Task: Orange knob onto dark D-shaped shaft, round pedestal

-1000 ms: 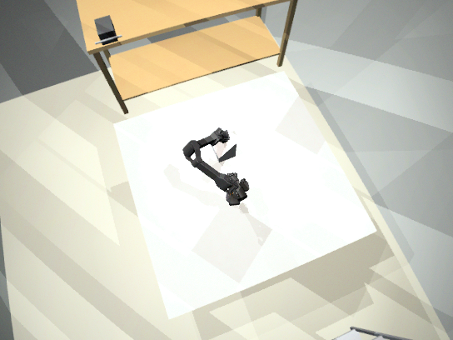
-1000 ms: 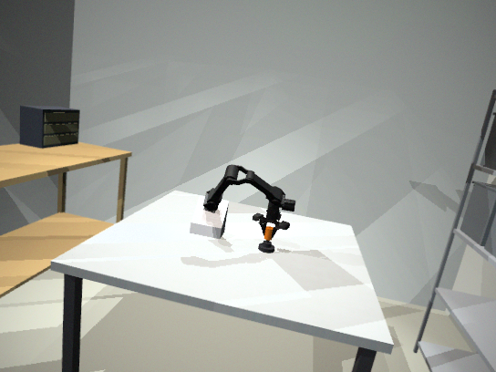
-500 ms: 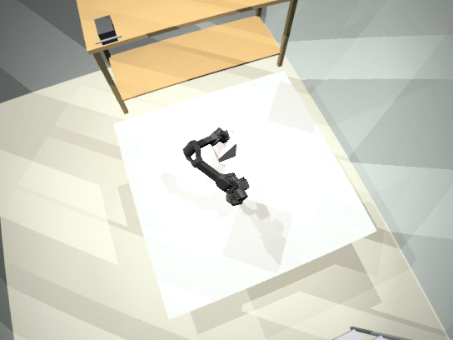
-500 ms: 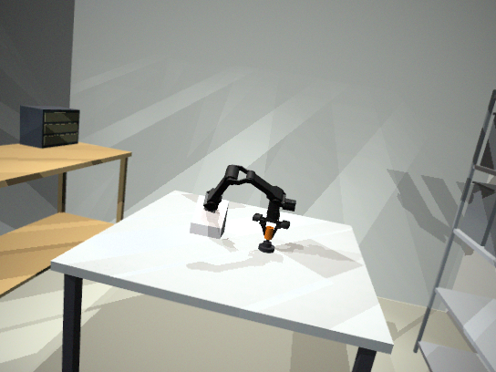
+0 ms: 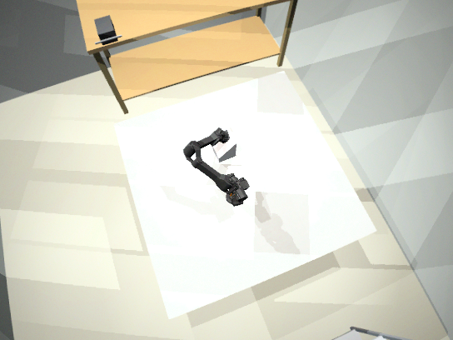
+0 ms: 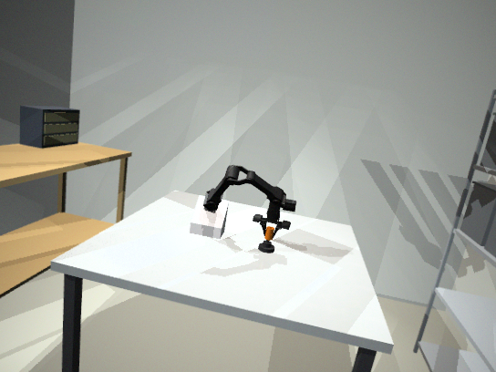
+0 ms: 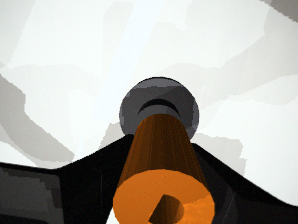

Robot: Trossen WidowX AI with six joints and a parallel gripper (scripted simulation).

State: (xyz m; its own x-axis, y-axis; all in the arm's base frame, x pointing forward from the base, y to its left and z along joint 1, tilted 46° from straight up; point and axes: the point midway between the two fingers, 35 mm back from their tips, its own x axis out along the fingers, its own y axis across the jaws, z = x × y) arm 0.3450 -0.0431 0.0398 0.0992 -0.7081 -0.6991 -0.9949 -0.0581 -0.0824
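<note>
My gripper tip is 20 mm below the orange knob. The rest, counted from my gripper tip: dark round pedestal: 40 mm below.
</note>
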